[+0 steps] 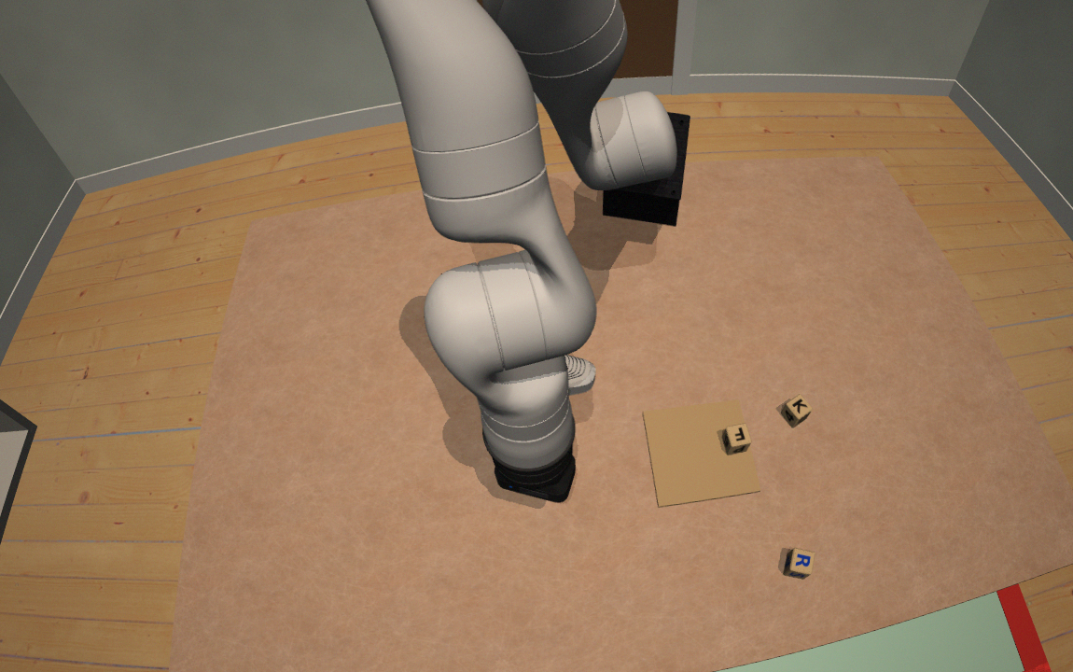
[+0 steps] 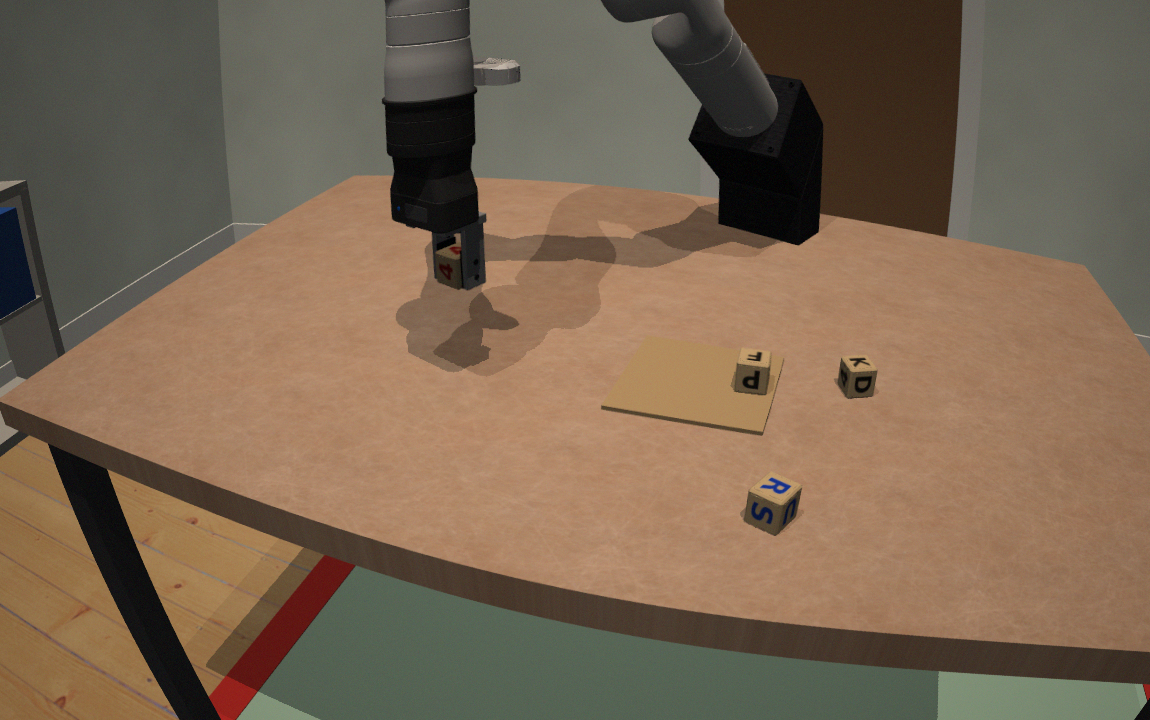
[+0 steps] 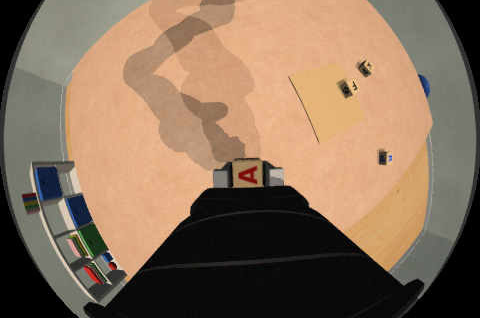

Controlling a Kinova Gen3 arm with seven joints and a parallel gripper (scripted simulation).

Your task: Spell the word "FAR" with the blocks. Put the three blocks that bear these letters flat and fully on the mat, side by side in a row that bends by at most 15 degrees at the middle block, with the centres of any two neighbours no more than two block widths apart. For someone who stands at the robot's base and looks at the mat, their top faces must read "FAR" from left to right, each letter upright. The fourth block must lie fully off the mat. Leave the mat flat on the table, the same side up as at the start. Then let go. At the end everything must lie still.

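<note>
Right now my hand is 210 mm to the right of the tan mat, 110 mm above it and 40 mm past it. Also, from my hand: F block: 260 mm to the left, 90 mm below, 40 mm behind; R block: 300 mm to the left, 140 mm ahead, 90 mm below; K block: 360 mm to the left, 90 mm below, 70 mm behind.
</note>
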